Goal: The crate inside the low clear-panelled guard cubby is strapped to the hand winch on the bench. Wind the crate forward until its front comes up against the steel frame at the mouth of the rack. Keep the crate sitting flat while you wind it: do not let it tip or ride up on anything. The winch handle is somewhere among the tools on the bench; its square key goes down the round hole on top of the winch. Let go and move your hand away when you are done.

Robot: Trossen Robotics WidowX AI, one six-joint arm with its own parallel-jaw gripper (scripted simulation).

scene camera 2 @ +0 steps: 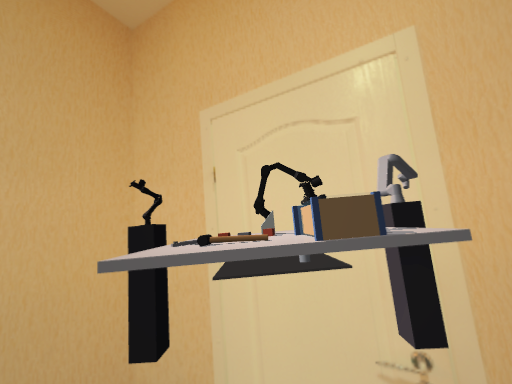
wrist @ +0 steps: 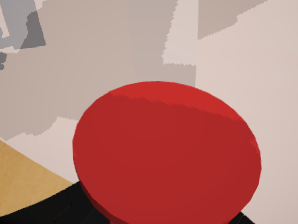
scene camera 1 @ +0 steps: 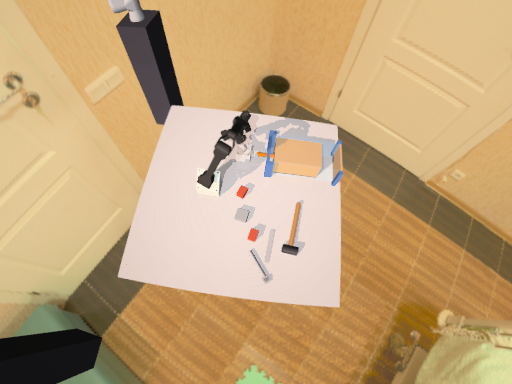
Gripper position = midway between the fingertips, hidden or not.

In view: the gripper point(wrist: 154, 175) and a red knob point(wrist: 158, 144).
